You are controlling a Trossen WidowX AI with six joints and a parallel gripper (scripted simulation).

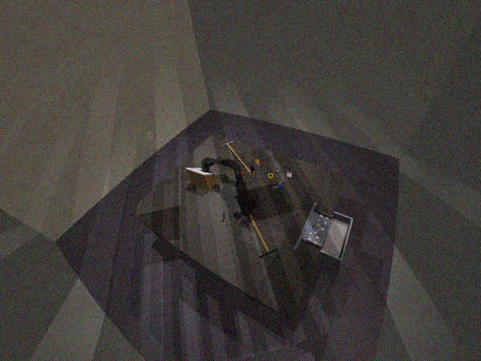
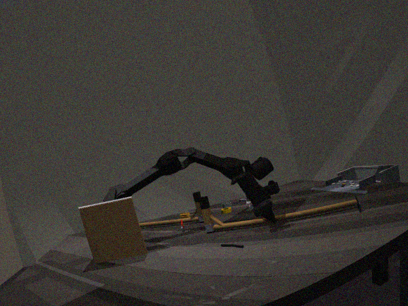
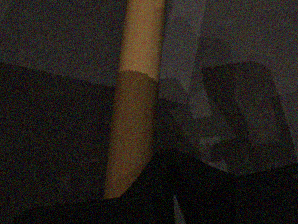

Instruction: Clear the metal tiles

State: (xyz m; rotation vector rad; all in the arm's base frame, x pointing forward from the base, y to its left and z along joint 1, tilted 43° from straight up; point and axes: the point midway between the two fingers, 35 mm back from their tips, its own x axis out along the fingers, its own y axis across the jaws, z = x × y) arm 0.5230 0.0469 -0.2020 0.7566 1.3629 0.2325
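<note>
Right now my gripper tip is 2 cm short of the long scraper, 1 cm to the right of it and 5 cm below it. From my gripper tip the other things lie so: red-handled tool: 33 cm behind, 30 cm to the left; blue piece: 2 cm ahead, 41 cm to the left; yellow ring: 11 cm behind, 48 cm to the left.
</note>
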